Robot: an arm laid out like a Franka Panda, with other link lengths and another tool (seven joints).
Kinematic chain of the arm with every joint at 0, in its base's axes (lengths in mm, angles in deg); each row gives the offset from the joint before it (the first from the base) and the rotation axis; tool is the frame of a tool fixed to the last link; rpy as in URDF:
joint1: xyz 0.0 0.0 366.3 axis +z
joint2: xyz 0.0 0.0 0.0 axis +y
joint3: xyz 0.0 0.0 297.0 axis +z
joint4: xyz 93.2 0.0 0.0 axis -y
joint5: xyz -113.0 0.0 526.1 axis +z
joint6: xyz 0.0 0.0 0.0 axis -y
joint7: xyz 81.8 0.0 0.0 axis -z
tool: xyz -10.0 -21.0 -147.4 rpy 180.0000 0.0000 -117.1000
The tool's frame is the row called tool.
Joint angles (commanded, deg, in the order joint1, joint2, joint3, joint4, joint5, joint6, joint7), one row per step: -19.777, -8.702, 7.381, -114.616, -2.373, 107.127, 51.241; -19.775, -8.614, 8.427, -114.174, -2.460, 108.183, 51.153; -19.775, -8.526, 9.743, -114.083, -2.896, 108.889, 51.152; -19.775, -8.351, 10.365, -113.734, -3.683, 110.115, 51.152; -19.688, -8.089, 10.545, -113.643, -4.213, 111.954, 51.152; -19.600, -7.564, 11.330, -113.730, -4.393, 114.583, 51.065; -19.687, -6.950, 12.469, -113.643, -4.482, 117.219, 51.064; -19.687, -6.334, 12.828, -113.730, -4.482, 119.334, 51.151; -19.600, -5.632, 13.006, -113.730, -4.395, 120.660, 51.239; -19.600, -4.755, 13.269, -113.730, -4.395, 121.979, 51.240; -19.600, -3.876, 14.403, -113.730, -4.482, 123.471, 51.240; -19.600, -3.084, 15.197, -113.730, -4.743, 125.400, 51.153
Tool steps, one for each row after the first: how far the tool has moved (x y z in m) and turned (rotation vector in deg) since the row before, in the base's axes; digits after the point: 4 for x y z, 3 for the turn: 0.0069, 0.0108, 0.0046, -0.500, -1.306, 1.221; 0.0052, 0.0137, 0.0006, -0.707, -0.552, 1.470; 0.0056, 0.0049, 0.0032, -1.022, -1.221, 0.935; 0.0058, 0.0013, 0.0004, -0.718, -1.560, 0.579; 0.0090, 0.0089, -0.0036, -0.438, -1.939, 1.256; 0.0098, 0.0115, -0.0027, -0.325, -2.053, 1.335; 0.0065, 0.0037, -0.0051, -0.017, -1.424, 0.481; 0.0049, 0.0028, -0.0063, 0.193, -0.667, 0.280; 0.0051, 0.0025, -0.0083, 0.155, -0.474, 0.384; 0.0065, 0.0131, -0.0083, 0.021, -0.616, 1.295; 0.0066, 0.0089, -0.0064, -0.152, -1.125, 1.143
